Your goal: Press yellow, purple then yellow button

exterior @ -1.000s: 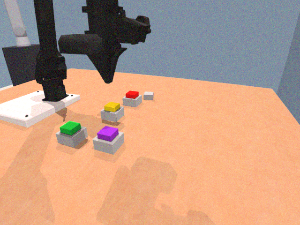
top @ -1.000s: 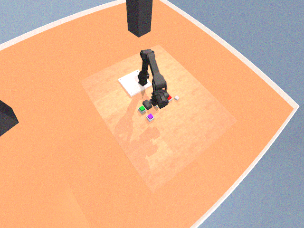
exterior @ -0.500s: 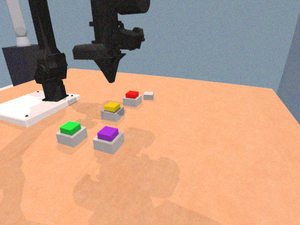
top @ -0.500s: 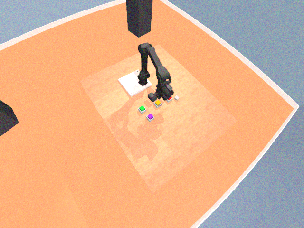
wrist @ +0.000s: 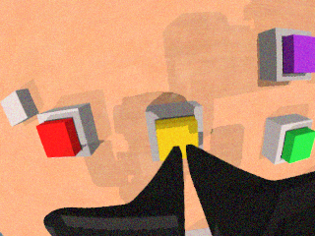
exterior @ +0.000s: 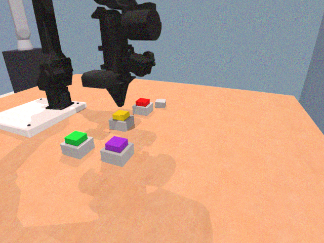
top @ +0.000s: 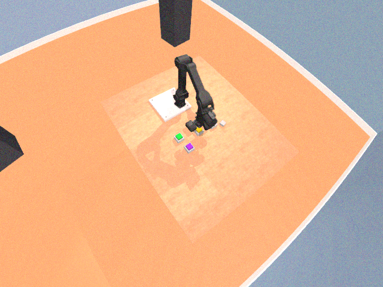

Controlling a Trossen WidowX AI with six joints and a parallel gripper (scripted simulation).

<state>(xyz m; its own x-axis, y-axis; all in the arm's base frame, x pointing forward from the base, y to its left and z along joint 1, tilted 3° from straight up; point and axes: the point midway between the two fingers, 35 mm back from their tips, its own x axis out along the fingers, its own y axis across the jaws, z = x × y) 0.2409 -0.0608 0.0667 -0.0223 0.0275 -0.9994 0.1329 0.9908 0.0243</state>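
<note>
My gripper tip is 30 mm above the yellow button. The rest, counted from my gripper tip: green button 50 mm behind, 130 mm to the right, 30 mm below; purple button 40 mm ahead, 130 mm to the right, 30 mm below; red button 20 mm ahead, 100 mm to the left, 30 mm below.
</note>
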